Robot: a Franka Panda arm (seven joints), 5 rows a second.
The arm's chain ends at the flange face. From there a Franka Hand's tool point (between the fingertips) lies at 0.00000 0.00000 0.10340 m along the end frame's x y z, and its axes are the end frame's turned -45 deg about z.
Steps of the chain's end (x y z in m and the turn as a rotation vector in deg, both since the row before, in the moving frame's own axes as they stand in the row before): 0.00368 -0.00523 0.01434 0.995 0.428 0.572; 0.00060 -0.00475 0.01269 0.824 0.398 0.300; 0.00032 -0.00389 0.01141 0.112 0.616 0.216; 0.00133 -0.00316 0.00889 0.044 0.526 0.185; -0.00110 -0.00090 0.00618 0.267 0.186 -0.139; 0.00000 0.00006 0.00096 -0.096 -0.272 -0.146
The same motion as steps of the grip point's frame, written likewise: 0.00812 -0.00181 0.01432 0.401 1.006 0.572; 0.00534 -0.00347 0.01268 0.301 0.864 0.300; 0.00390 -0.00188 0.01140 -0.356 0.515 0.216; 0.00390 -0.00068 0.00889 -0.341 0.403 0.185; 0.00044 -0.00152 0.00618 0.057 0.320 -0.139; -0.00051 -0.00018 0.00096 0.124 -0.260 -0.146
